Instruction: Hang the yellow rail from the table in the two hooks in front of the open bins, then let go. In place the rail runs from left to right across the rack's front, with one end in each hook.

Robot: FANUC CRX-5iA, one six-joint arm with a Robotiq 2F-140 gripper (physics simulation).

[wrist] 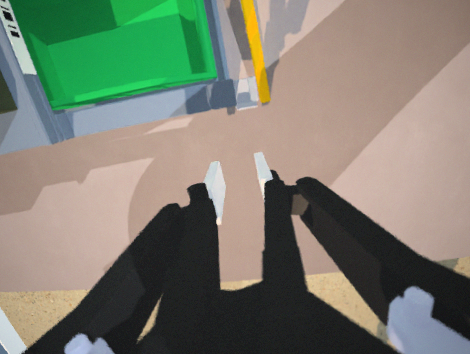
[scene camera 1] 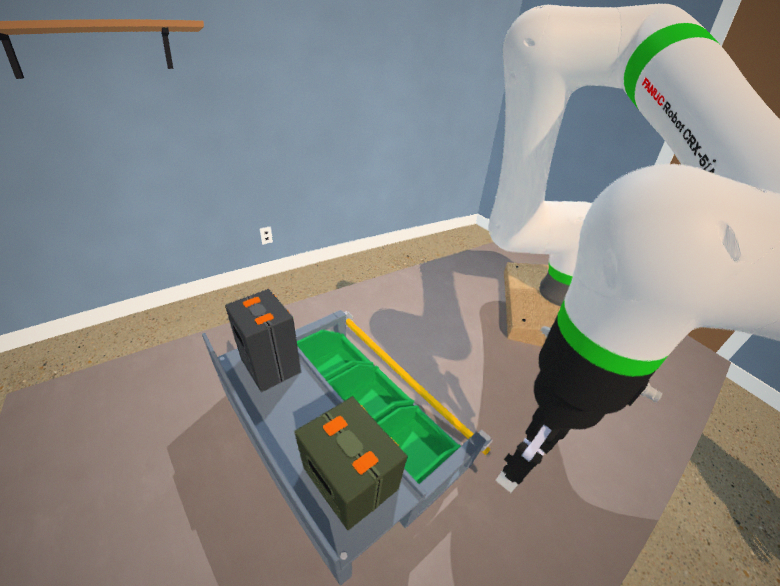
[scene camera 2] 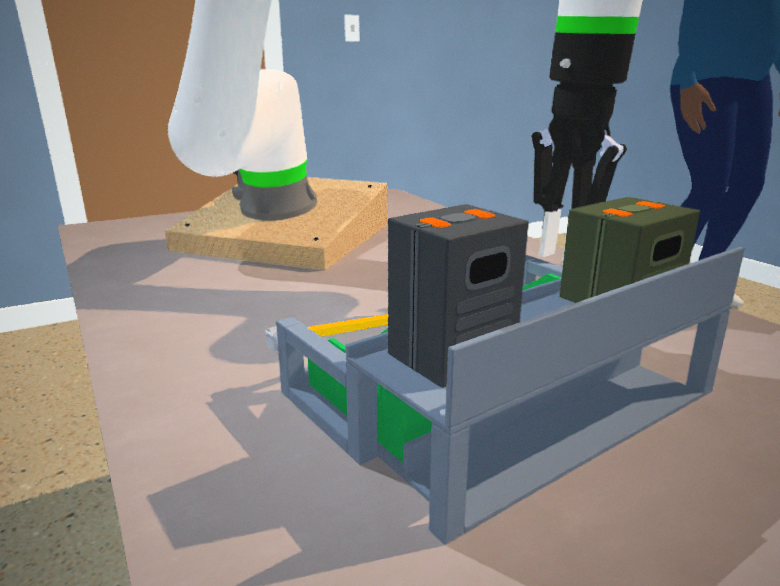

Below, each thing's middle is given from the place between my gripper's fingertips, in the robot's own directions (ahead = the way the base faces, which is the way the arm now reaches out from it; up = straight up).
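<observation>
Yellow rail [scene camera 1: 454, 421]: my hand is 4 cm above it, 2 cm past it and 24 cm to the left of it.
</observation>
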